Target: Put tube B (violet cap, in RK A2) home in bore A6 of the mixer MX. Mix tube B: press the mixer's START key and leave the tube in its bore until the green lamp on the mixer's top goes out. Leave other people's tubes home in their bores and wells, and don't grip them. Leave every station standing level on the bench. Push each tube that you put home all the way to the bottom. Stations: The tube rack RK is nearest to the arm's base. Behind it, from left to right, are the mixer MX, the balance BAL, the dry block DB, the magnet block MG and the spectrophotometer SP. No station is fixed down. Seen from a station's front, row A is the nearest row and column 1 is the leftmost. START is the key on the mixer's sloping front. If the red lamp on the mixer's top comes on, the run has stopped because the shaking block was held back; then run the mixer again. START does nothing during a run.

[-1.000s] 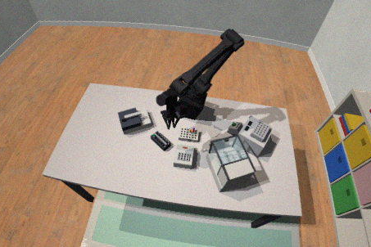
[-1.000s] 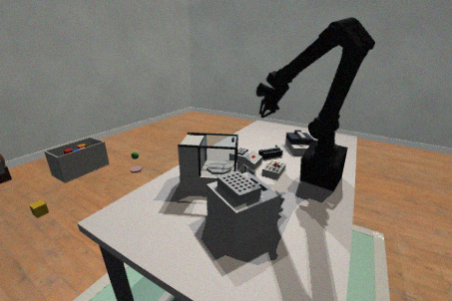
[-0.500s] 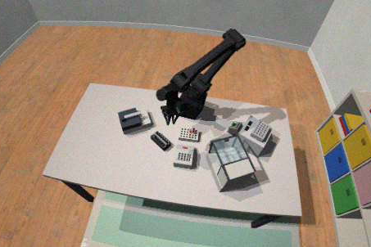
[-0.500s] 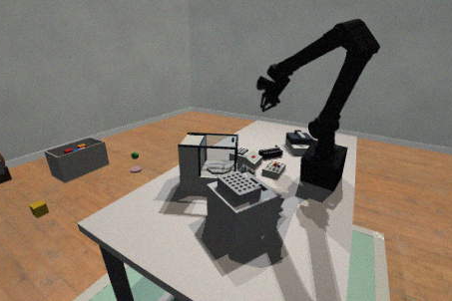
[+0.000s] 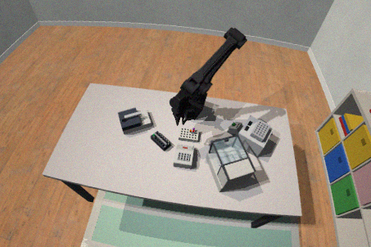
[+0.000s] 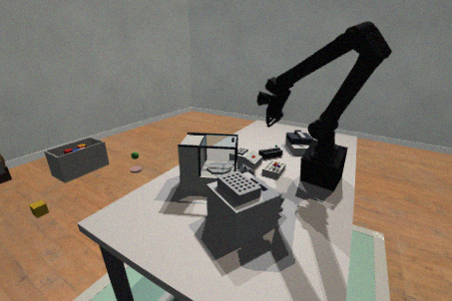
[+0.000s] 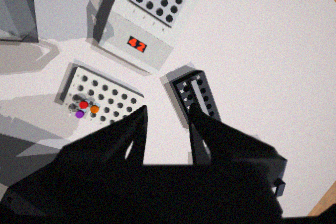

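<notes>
The tube B is 20 cm below my hand, 11 cm behind it and 6 cm to the left of it. The rest, counted from my hand: tube rack (21 cm below, 8 cm behind, 4 cm to the left); then orange-capped tube (20 cm below, 9 cm behind, 5 cm to the left); then dry block (20 cm below, 9 cm ahead, 6 cm to the left).
</notes>
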